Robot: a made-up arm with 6 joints.
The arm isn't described. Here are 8 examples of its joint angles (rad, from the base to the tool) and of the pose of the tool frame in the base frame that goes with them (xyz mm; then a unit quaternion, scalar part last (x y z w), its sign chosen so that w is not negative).
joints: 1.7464 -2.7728 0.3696 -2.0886 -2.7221 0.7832
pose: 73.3 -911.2 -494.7 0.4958 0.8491 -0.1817 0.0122
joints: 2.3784 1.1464 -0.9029 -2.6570 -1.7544 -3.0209
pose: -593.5 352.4 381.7 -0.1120 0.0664 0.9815 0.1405
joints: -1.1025 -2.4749 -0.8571 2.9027 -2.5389 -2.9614
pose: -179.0 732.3 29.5 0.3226 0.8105 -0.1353 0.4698
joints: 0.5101 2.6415 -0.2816 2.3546 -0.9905 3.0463
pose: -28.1 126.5 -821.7 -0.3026 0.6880 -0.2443 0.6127
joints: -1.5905 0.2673 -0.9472 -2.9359 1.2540 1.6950
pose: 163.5 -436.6 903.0 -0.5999 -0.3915 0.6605 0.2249
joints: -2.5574 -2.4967 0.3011 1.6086 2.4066 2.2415
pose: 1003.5 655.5 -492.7 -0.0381 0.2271 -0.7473 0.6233
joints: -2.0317 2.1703 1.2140 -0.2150 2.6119 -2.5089
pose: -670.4 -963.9 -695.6 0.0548 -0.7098 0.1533 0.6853
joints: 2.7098 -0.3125 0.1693 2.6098 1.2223 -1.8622
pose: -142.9 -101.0 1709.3 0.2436 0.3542 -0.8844 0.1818
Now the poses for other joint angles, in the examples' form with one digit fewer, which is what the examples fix.
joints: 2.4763 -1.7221 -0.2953 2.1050 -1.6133 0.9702
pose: 844 -776 735 -0.509 -0.109 0.149 0.841
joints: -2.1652 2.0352 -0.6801 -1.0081 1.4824 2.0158
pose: -319 -304 -203 0.206 0.941 -0.059 0.264
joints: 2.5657 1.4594 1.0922 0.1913 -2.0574 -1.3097
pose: -1224 1001 325 -0.621 0.353 0.125 0.688
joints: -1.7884 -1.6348 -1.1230 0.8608 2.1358 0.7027
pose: 37 699 663 -0.943 -0.314 -0.098 0.054
